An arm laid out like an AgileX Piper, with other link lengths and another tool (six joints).
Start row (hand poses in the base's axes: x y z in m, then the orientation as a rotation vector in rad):
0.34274, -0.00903, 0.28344, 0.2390, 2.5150, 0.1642
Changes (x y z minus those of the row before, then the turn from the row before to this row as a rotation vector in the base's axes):
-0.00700, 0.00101, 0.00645, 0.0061, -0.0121, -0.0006
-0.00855, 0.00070, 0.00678, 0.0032, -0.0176, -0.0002
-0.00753, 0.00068, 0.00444, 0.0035, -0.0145, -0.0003
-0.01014, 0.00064, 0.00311, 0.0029, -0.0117, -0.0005
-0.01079, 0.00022, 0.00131, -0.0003, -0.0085, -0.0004
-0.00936, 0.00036, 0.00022, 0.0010, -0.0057, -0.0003
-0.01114, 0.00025, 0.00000, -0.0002, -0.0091, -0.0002
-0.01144, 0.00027, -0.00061, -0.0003, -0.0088, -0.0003
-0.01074, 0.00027, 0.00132, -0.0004, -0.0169, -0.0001
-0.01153, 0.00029, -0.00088, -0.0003, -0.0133, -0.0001
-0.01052, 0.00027, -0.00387, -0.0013, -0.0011, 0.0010
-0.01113, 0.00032, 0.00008, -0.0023, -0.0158, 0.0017
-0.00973, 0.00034, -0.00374, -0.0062, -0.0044, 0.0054
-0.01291, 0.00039, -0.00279, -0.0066, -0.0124, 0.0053
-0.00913, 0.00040, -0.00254, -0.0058, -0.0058, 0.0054
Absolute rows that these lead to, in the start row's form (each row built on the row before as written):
0.33574, -0.00802, 0.28989, 0.2405, 2.5027, 0.1726
0.32719, -0.00732, 0.29667, 0.2395, 2.4851, 0.1779
0.31966, -0.00664, 0.30111, 0.2392, 2.4706, 0.1833
0.30952, -0.00600, 0.30422, 0.2393, 2.4588, 0.1876
0.29873, -0.00578, 0.30553, 0.2384, 2.4503, 0.1877
0.28937, -0.00542, 0.30575, 0.2384, 2.4446, 0.1892
0.27823, -0.00517, 0.30575, 0.2372, 2.4356, 0.1896
0.26679, -0.00490, 0.30514, 0.2361, 2.4268, 0.1898
0.25605, -0.00463, 0.30646, 0.2335, 2.4100, 0.1905
0.24452, -0.00434, 0.30558, 0.2315, 2.3968, 0.1911
0.23400, -0.00407, 0.30171, 0.2295, 2.3959, 0.1901
0.22287, -0.00375, 0.30179, 0.2241, 2.3806, 0.1893
0.21314, -0.00341, 0.29805, 0.2141, 2.3773, 0.1847
0.20023, -0.00302, 0.29526, 0.2030, 2.3661, 0.1802
0.19110, -0.00262, 0.29272, 0.1931, 2.3613, 0.1763

